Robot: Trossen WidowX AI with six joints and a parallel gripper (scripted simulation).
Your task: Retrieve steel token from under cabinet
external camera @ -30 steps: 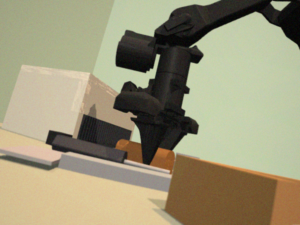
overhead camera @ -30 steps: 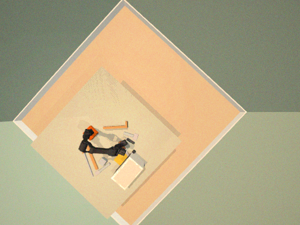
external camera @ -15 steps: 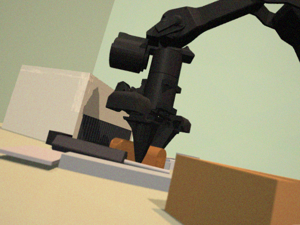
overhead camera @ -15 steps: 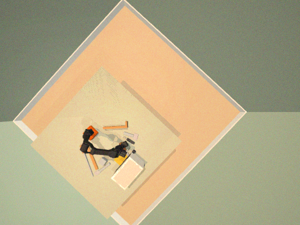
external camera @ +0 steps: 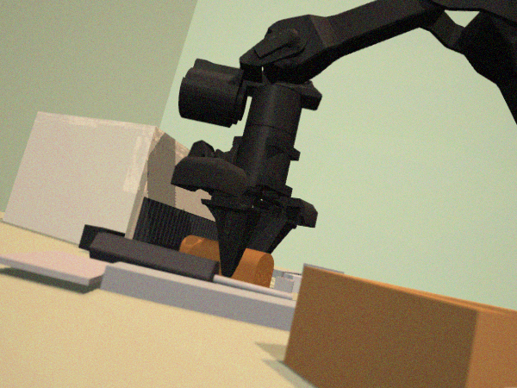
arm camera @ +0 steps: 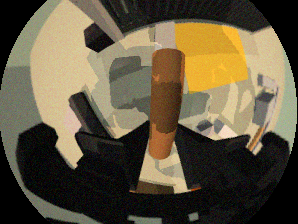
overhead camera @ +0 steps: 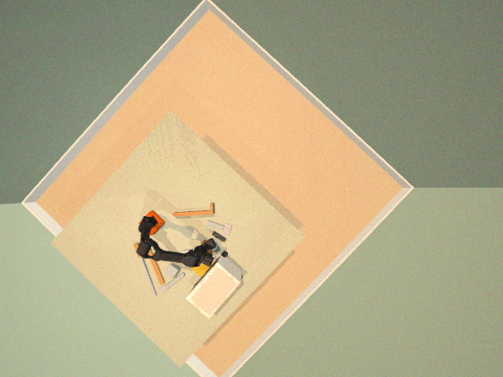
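My gripper tip is 100 mm to the right of the dark screwdriver and 30 mm past it. From my gripper tip the other things lie so: token (270 mm ahead, 90 mm to the right); orange stick (370 mm to the right, 110 mm behind).
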